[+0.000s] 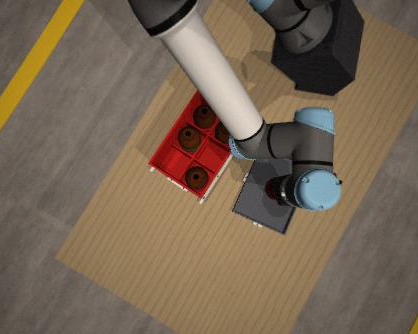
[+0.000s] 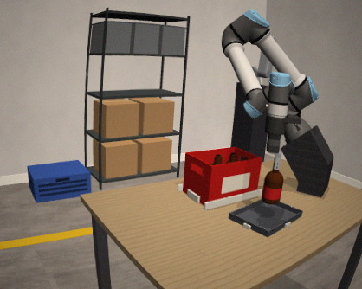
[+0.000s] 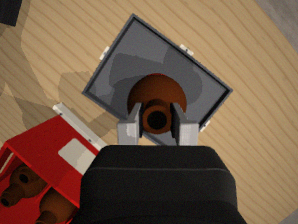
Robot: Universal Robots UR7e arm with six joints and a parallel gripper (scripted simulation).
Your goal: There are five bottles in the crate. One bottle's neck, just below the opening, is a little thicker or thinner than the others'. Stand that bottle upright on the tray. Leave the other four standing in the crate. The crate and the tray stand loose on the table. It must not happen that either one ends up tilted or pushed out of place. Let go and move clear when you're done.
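Right now my hand is 210 mm above the dark grey tray. From my hand the other things lie so: red crate 10 mm behind, 280 mm to the right, 140 mm below.
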